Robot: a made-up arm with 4 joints.
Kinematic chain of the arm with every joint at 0, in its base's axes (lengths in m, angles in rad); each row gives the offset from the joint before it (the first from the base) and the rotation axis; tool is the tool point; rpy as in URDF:
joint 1: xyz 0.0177 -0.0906 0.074 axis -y
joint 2: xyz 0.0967 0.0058 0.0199 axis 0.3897 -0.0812 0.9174
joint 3: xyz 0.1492 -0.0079 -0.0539 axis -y
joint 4: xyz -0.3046 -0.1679 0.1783 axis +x
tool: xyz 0.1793 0.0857 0.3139 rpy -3.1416 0 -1.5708
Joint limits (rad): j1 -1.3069..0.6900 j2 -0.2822..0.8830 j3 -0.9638..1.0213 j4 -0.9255..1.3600
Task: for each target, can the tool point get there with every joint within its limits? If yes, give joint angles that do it. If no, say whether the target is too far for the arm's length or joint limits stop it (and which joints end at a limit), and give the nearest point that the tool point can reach.
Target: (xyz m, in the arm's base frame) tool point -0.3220 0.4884 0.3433
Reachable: no: joint limits stop it (at a limit: joint 1, joint 2) | nearest point -0.1325 0.0507 0.2674 | short by 0.483 m
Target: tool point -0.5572 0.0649 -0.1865
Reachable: no: joint limits stop it (at a limit: joint 1, joint 2, joint 3) | nearest point -0.2675 -0.0982 0.0130 | short by 0.388 m
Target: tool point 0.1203 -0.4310 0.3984
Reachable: yes | joints -0.3951 0.0581 0.3909 0.7661
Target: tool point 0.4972 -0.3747 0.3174
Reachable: yes | joints -0.5676 0.0146 -0.3023 0.6242
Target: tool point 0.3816 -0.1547 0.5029
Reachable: yes | joints -0.0965 -0.0445 -0.4052 -0.0698
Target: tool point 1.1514 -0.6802 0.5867
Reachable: no: too far | nearest point 0.6303 -0.3776 0.3510 | short by 0.647 m
